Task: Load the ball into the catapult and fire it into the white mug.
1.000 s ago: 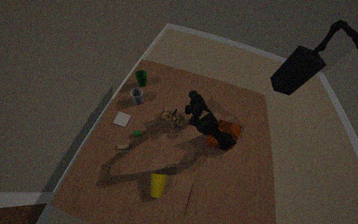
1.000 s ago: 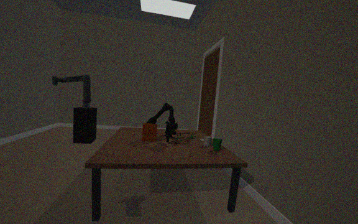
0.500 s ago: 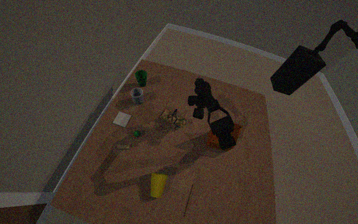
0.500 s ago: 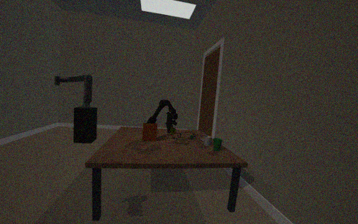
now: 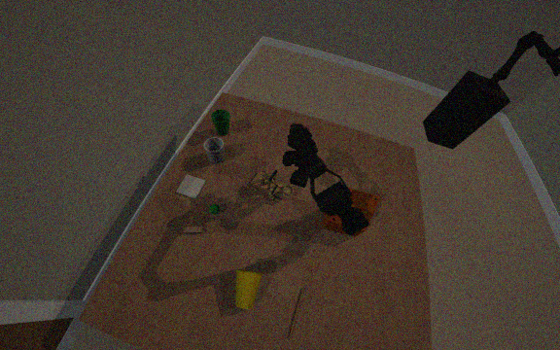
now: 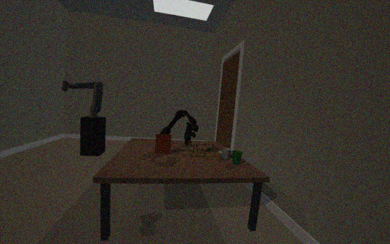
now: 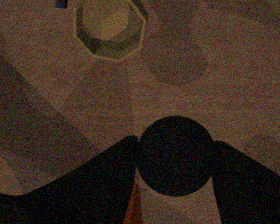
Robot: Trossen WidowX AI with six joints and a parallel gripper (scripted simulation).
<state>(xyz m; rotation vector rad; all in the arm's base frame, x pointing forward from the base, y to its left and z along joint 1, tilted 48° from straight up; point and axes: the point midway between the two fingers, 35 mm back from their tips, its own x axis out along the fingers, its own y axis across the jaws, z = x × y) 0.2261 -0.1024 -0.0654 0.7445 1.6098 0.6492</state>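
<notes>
Now: the wooden catapult 110 mm ahead of my gripper tip, 70 mm below it and 40 mm to the left of it. Round my gripper tip: green ball (330 mm ahead, 200 mm to the left, 100 mm below); then white mug (430 mm ahead, 100 mm below, 70 mm to the right); then dark ball (10 mm above).
</notes>
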